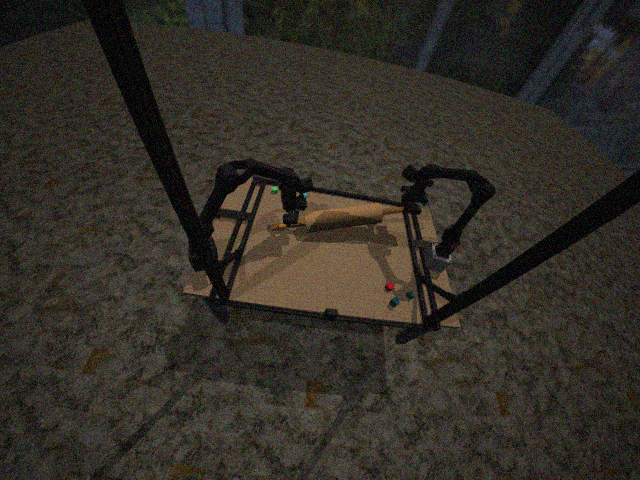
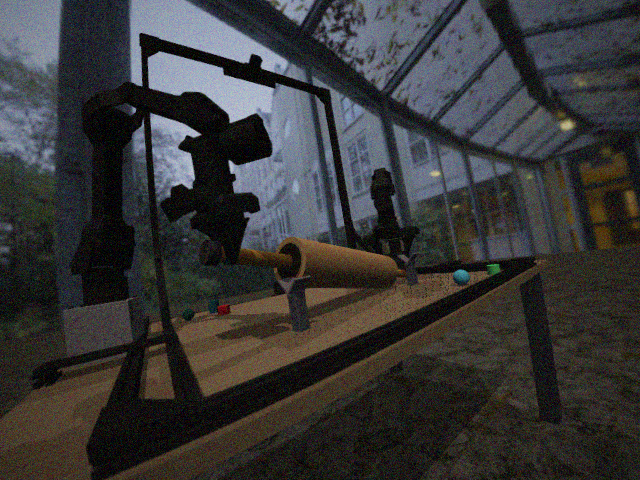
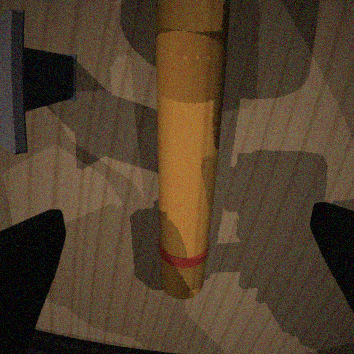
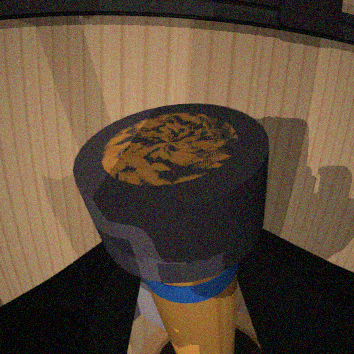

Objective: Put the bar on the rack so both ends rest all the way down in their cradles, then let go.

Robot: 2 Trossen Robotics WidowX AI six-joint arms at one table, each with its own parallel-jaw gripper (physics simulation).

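Frame: origin at the left arm's base, x back, y right, z up, level; centimetres.
Where they show: left gripper, fingertip midpoint: (image 2: 394, 260) (image 3: 191, 219); right gripper, fingertip midpoint: (image 1: 402, 211) (image 2: 229, 264) (image 4: 185, 232); left arm's base, origin of the base link: (image 2: 396, 252); right arm's base, origin of the base link: (image 1: 441, 252) (image 2: 106, 302).
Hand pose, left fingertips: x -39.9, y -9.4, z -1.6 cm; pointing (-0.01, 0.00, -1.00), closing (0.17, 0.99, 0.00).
Observation:
Each offset is from my left fingertips to the top centre of the thing. "pt": to the spot under its first point. Level surfaces: height alone.
The bar is a wooden rolling pin (image 1: 338, 216) (image 2: 335, 266) lying across the back of the wooden board {dz -7.8 cm} (image 1: 310, 278). My right gripper (image 1: 411, 207) (image 2: 221, 251) (image 4: 185, 232) is shut on the handle with the blue band {pt dx -58.5, dy +11.1, dz +8.9 cm} (image 4: 197, 286). My left gripper (image 1: 290, 219) (image 2: 395, 248) (image 3: 191, 219) is open, its fingers wide on either side of the handle with the red band {pt dx +4.7, dy -0.8, dz -4.0 cm} (image 3: 182, 261), not touching it. The rack's grey Y-shaped posts {dx -48.8, dy +5.2, dz -0.8 cm} (image 2: 298, 310) {pt dx -7.4, dy -6.6, dz -4.3 cm} (image 2: 411, 273) (image 3: 14, 88) stand under the bar's ends. I cannot tell whether the ends sit down in the cradles.
Small red, blue and green pieces {dx -37.1, dy +43.4, dz -5.3 cm} (image 1: 390, 286) (image 2: 223, 309) lie at one corner of the board, and a cyan ball {dx -14.3, dy -20.2, dz -3.9 cm} (image 2: 461, 276) and a green cube {dx +0.4, dy -28.4, dz -5.3 cm} (image 2: 493, 269) at another. A pale box (image 1: 439, 255) (image 2: 95, 325) stands by the right arm's base. A black frame (image 2: 154, 232) rings the board.

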